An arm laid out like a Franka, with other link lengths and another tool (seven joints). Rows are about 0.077 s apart.
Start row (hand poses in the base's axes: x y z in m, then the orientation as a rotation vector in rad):
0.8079 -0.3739 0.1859 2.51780 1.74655 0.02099
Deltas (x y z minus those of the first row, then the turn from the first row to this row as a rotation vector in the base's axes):
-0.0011 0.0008 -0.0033 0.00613 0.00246 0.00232
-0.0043 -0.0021 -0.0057 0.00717 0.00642 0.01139
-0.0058 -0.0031 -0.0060 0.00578 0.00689 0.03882
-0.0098 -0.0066 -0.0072 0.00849 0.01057 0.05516
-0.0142 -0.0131 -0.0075 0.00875 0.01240 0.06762
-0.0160 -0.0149 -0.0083 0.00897 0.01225 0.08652
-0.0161 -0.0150 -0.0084 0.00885 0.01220 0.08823
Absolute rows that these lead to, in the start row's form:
0.8068 -0.3731 0.1826 2.52115 1.75302 0.02343
0.8036 -0.3760 0.1802 2.51572 1.76637 0.01990
0.8021 -0.3770 0.1799 2.49067 1.80037 0.01971
0.7981 -0.3805 0.1787 2.47945 1.82333 0.01843
0.7937 -0.3870 0.1784 2.46910 1.83960 0.01709
0.7919 -0.3888 0.1776 2.45181 1.86298 0.01859
0.7918 -0.3889 0.1775 2.45013 1.86501 0.01865

